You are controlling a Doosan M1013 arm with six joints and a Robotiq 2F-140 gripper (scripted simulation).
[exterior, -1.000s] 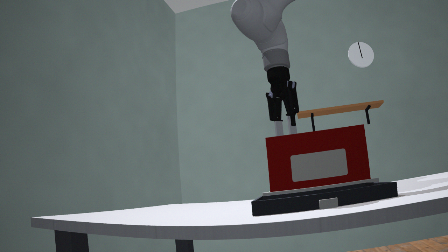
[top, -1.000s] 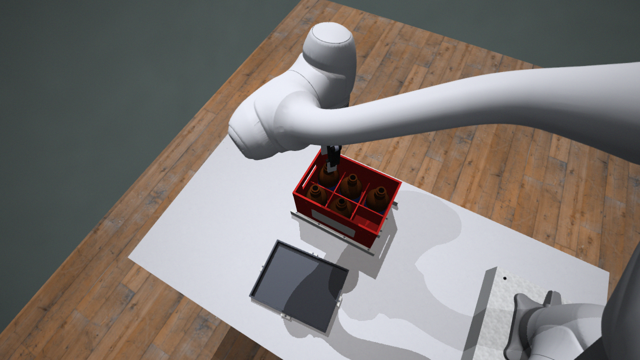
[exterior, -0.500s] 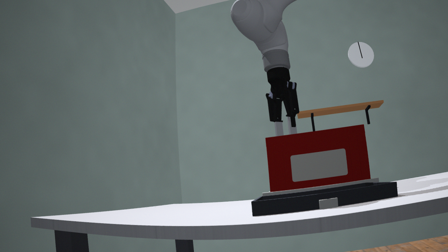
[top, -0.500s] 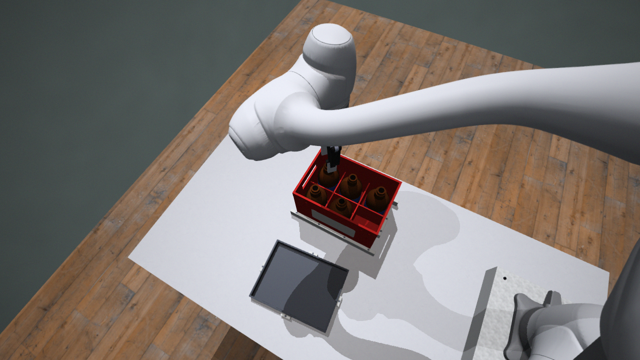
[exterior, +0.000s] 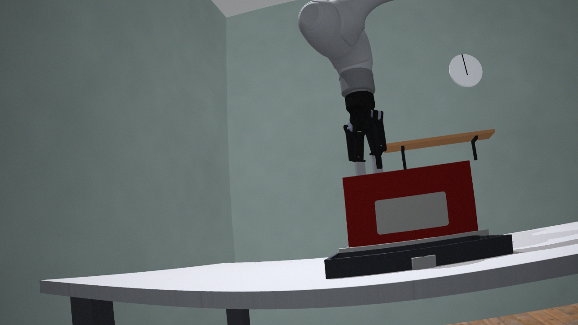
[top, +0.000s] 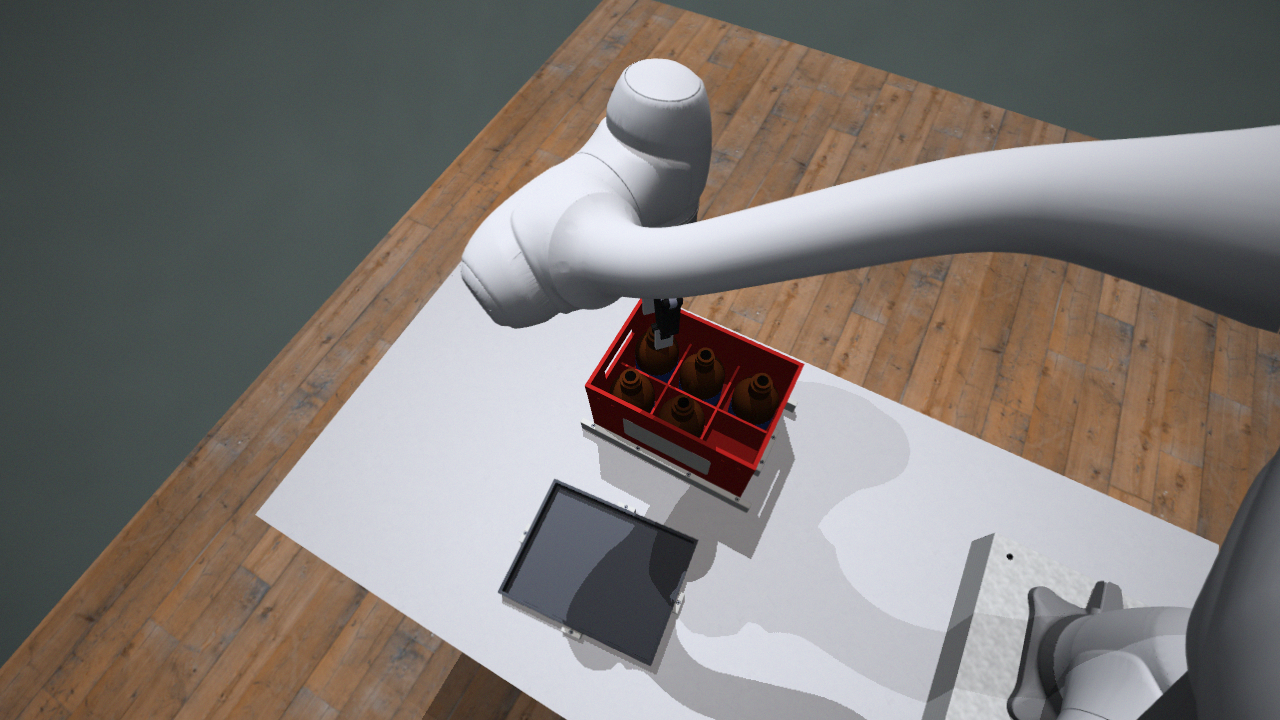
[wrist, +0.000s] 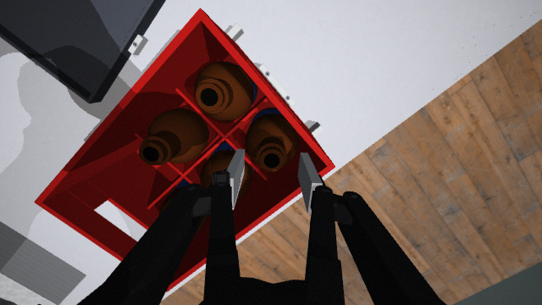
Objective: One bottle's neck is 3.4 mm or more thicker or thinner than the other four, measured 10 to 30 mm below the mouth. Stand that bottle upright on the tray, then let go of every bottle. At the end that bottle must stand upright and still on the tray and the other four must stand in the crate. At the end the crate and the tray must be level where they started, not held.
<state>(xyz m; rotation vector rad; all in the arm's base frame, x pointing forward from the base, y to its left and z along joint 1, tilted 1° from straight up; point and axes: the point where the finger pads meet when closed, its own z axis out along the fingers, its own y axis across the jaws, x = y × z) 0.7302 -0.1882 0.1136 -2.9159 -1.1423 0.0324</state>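
The crate lies 90 mm behind my hand, 50 mm to the left of it and 120 mm below it. From my hand the other things lie so: dark tray (70 mm behind, 340 mm to the left, 190 mm below).
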